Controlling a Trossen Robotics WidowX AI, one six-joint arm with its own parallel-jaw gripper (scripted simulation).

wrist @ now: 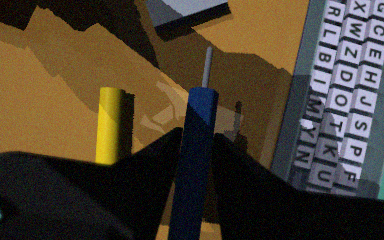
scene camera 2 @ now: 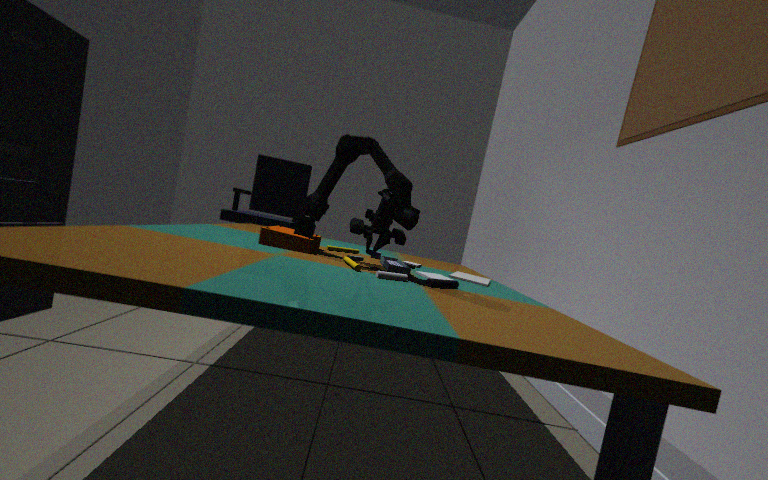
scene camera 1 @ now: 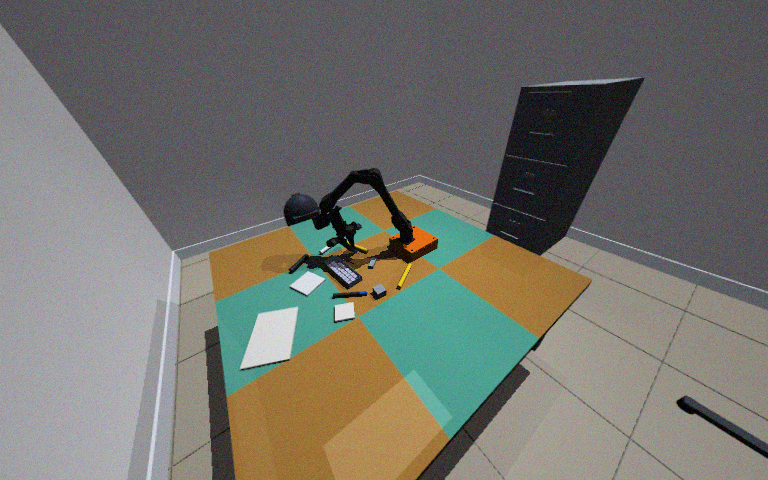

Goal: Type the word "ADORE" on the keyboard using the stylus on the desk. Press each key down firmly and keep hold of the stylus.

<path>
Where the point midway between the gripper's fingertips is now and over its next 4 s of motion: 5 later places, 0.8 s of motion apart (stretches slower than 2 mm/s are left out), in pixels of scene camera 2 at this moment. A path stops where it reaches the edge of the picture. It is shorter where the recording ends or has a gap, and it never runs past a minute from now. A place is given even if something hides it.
The gripper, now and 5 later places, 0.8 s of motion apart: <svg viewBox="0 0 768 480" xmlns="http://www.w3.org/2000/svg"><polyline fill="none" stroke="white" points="369,252 383,255 409,240 407,248 408,249 407,250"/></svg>
</path>
